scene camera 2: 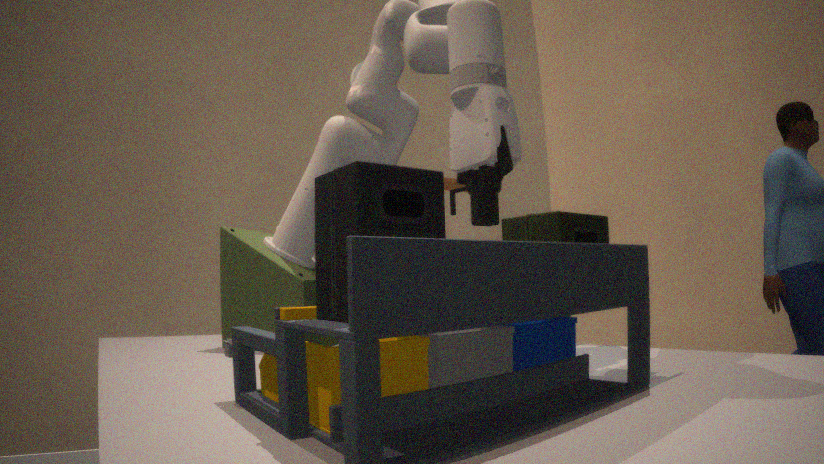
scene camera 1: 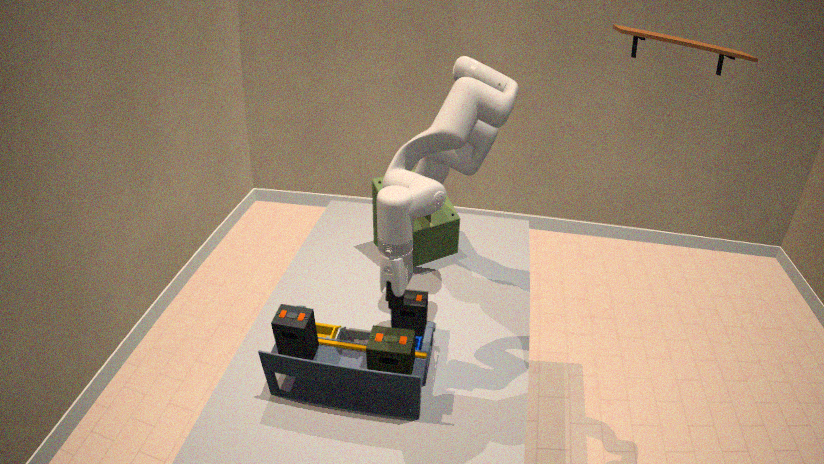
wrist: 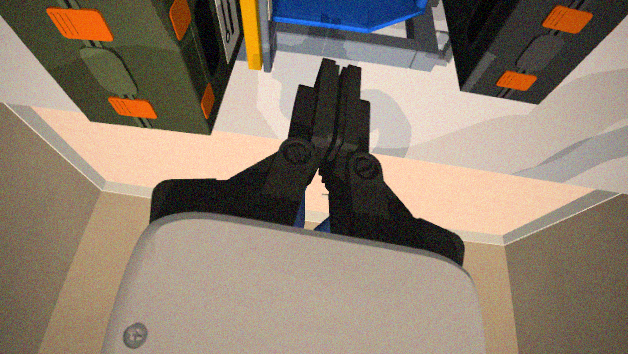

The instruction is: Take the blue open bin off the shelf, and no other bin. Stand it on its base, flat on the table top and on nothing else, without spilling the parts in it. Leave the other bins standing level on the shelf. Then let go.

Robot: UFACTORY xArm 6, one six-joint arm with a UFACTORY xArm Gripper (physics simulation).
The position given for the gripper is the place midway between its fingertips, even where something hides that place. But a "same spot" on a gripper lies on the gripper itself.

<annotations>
gripper: scene camera 2 485,225; scene camera 1; wrist
same spot on gripper: (scene camera 1: pixel 395 303) = (wrist: pixel 288 134)
</annotations>
